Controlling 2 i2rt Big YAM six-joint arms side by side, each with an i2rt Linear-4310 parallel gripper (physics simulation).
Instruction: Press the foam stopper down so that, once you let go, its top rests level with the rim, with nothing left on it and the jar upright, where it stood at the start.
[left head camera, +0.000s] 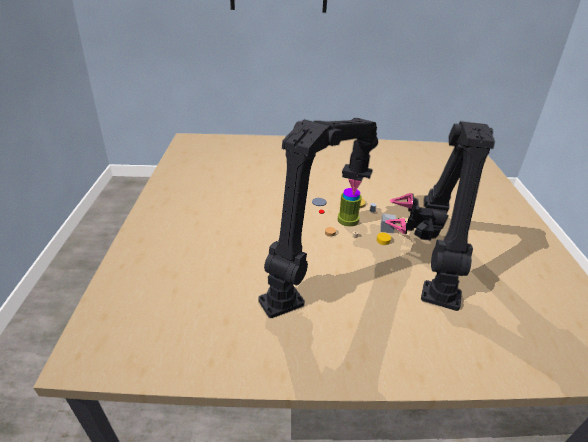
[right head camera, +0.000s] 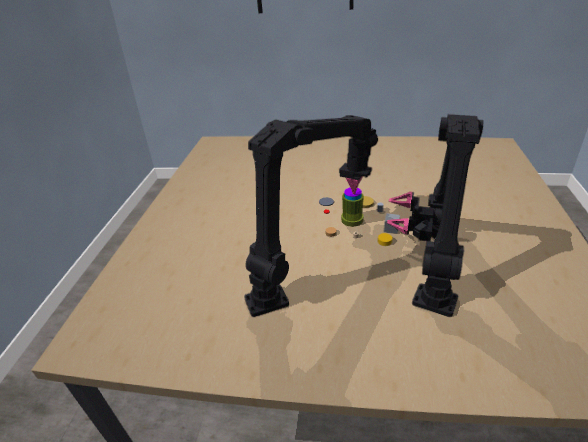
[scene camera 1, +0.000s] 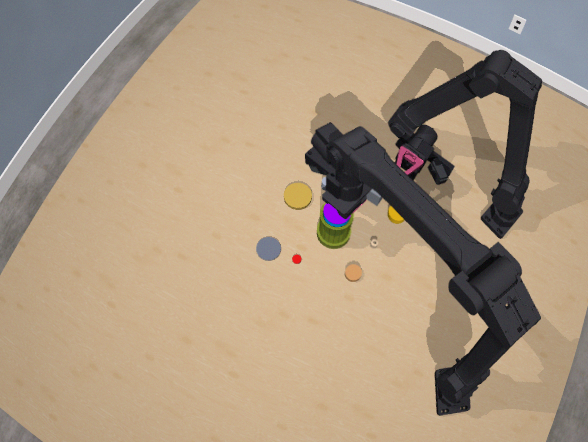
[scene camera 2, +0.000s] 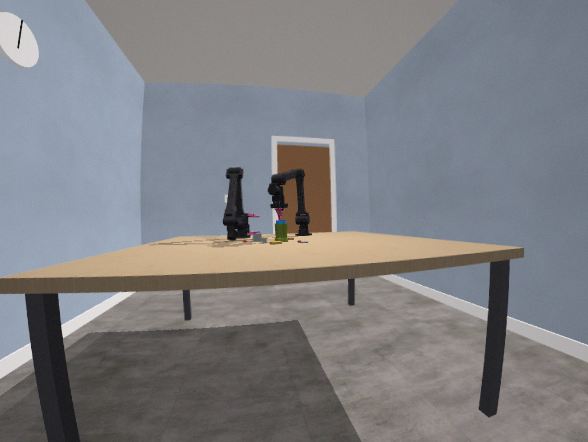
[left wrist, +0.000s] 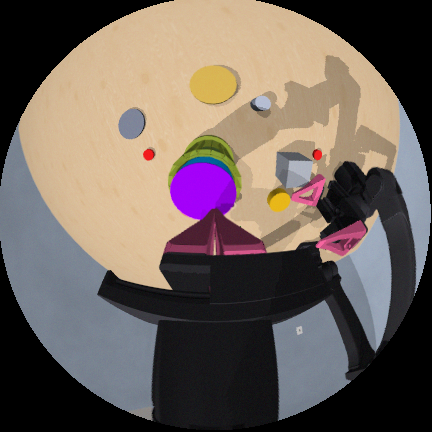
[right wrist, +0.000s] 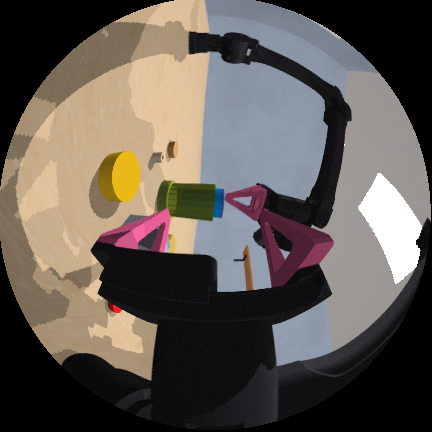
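Note:
The green jar (left head camera: 349, 212) (right head camera: 352, 212) (scene camera 1: 334, 236) (left wrist: 208, 144) (right wrist: 192, 201) stands upright on the table. The foam stopper (scene camera 1: 336, 214) (left wrist: 200, 189) (right wrist: 219, 203), purple on top with a blue side, sits in its mouth and sticks up above the rim. My left gripper (left head camera: 354, 192) (left wrist: 214, 213) (right wrist: 224, 196) is shut and empty, pointing down with its tips at or just above the stopper's top, toward one edge in the left wrist view; contact is unclear. My right gripper (left head camera: 389, 212) (right head camera: 389, 212) (right wrist: 214, 213) is open and empty, fingers pointing sideways toward the jar from a short distance.
A grey box (left wrist: 295, 170) and a yellow disc (left head camera: 383, 238) (right wrist: 120, 176) lie near my right gripper. A flat yellow disc (scene camera 1: 298, 195), grey disc (scene camera 1: 268, 248), red piece (scene camera 1: 296, 259), orange disc (scene camera 1: 353, 272), small ring (scene camera 1: 374, 242) and small grey cylinder (left wrist: 262, 103) lie around the jar.

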